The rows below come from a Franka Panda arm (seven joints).
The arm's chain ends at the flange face. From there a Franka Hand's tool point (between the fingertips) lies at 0.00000 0.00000 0.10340 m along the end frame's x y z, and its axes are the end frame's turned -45 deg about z.
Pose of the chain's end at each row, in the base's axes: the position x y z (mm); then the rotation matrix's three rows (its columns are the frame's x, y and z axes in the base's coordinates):
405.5 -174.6 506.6; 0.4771 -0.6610 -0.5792; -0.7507 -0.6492 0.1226; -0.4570 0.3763 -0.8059
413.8 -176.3 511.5; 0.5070 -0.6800 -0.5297; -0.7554 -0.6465 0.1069; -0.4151 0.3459 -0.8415
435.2 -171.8 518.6; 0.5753 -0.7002 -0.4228; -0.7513 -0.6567 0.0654; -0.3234 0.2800 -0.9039
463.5 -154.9 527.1; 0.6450 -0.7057 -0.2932; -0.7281 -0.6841 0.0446; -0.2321 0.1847 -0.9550
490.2 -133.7 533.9; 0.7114 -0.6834 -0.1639; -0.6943 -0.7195 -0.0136; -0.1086 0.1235 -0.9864
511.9 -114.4 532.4; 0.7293 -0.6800 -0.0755; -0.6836 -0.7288 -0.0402; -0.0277 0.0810 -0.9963
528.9 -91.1 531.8; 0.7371 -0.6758 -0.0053; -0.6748 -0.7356 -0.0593; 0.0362 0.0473 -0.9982
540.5 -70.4 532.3; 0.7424 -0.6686 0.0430; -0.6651 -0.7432 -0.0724; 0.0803 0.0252 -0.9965
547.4 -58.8 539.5; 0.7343 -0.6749 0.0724; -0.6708 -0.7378 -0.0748; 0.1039 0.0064 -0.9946
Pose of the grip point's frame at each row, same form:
345.6 -161.9 423.3; 0.8048 -0.1300 -0.5792; -0.0718 -0.9899 0.1226; -0.5892 -0.0571 -0.8059
359.0 -165.2 424.5; 0.8393 -0.1223 -0.5297; -0.0770 -0.9913 0.1069; -0.5381 -0.0489 -0.8415
391.5 -165.0 425.1; 0.9019 -0.0883 -0.4228; -0.0669 -0.9956 0.0654; -0.4267 -0.0307 -0.9039
433.2 -150.3 428.4; 0.9551 -0.0429 -0.2932; -0.0311 -0.9986 0.0446; -0.2947 -0.0335 -0.9550
473.3 -135.1 431.9; 0.9863 0.0198 -0.1639; 0.0178 -0.9997 -0.0136; -0.1641 0.0105 -0.9864
504.1 -118.6 429.4; 0.9965 0.0349 -0.0755; 0.0320 -0.9987 -0.0402; -0.0769 0.0377 -0.9963
528.4 -97.2 428.6; 0.9991 0.0433 -0.0053; 0.0430 -0.9973 -0.0593; -0.0078 0.0590 -0.9982
544.9 -77.9 429.3; 0.9977 0.0522 0.0430; 0.0552 -0.9958 -0.0724; 0.0390 0.0746 -0.9965
554.9 -66.5 436.7; 0.9965 0.0420 0.0724; 0.0474 -0.9960 -0.0748; 0.0689 0.0780 -0.9946

